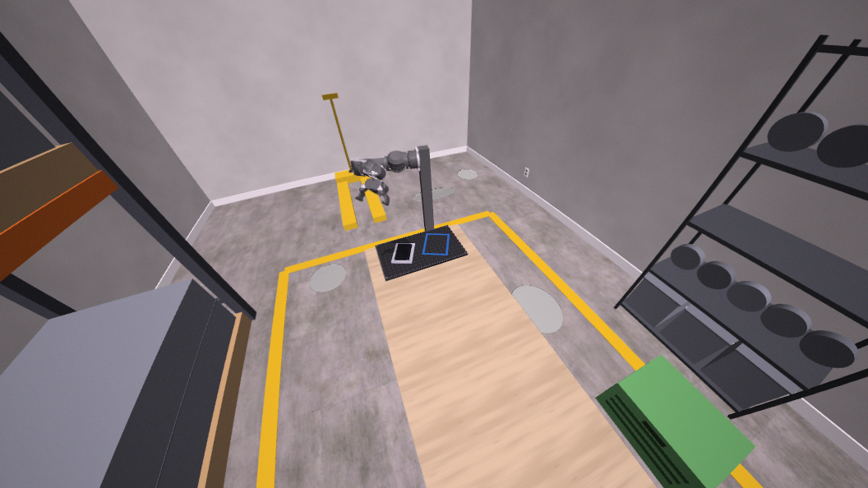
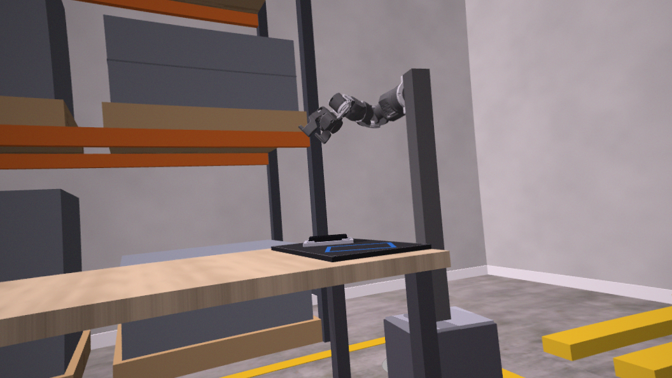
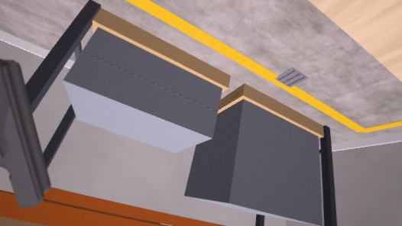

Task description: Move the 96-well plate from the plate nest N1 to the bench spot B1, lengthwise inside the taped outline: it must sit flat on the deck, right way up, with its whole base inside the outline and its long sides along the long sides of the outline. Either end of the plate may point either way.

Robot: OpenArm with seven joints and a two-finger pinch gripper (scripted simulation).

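The 96-well plate lies 360 mm below my hand, 110 mm to the left of it and 10 mm behind it. Round my hand: plate nest N1 (370 mm below, 110 mm to the left, 10 mm behind).
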